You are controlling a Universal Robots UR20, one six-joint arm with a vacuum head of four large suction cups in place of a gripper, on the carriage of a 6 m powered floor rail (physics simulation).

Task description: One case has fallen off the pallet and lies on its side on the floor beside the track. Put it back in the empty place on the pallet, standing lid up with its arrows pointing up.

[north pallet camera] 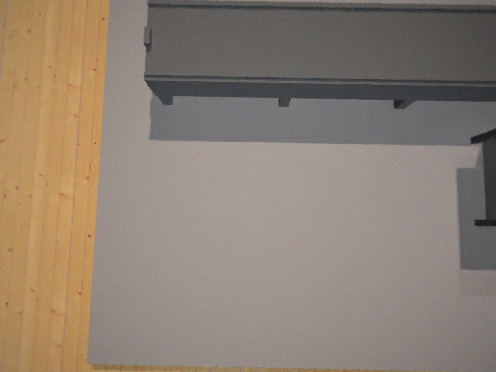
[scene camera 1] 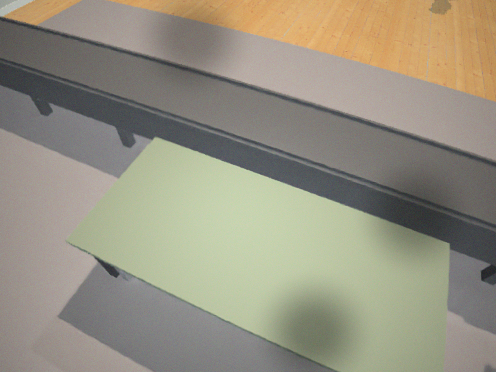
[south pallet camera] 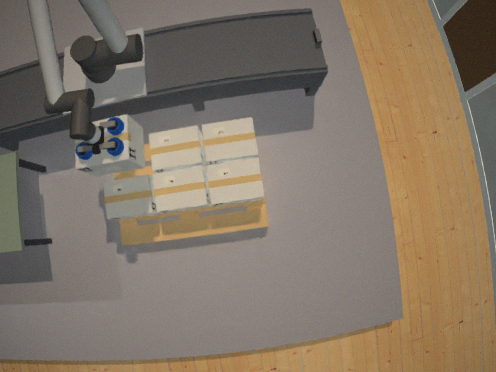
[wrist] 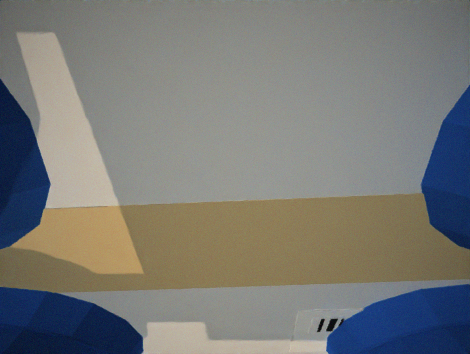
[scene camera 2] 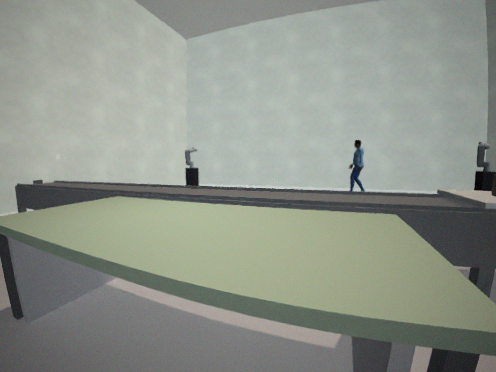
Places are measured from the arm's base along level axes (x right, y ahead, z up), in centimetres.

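Pixels of known places: hand, its tool point: [wrist: 235, 231]; arm's base, origin of its link: [south pallet camera: 101, 69].
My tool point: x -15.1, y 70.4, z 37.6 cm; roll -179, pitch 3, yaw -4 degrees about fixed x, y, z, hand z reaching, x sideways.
Note:
Ahead of a thing's pixels: the offset from my tool point to its top centre. Level surfaces: height alone.
The white case {dx +0.0, dy +1.5, dz +3.4 cm} [south pallet camera: 107, 161] [wrist: 260, 110] hangs under my suction head [south pallet camera: 100, 138] [wrist: 235, 240], which is shut on its top face. Its tape-striped face is up, and dark marks show on its side in the south pallet camera. Their direction is too small to tell. The case is raised beside the bare back left corner of the wooden pallet [south pallet camera: 187, 226], over its left side and partly beyond it. Several white cases stand on the pallet; the front left case {dx +5.2, dy +29.5, dz -51.1 cm} [south pallet camera: 127, 205] is in shadow. In the wrist view, blue cups frame the tape and a barcode label.
The rail track [scene camera 1: 280, 115] [scene camera 2: 250, 194] [north pallet camera: 320, 45] [south pallet camera: 235, 50] runs behind the pallet and carries the white carriage [south pallet camera: 135, 82]. A green table {dz -41.6 cm} [scene camera 1: 250, 235] [scene camera 2: 240, 245] [south pallet camera: 9, 205] stands left of the pallet. A person [scene camera 2: 357, 162] walks beyond the track.

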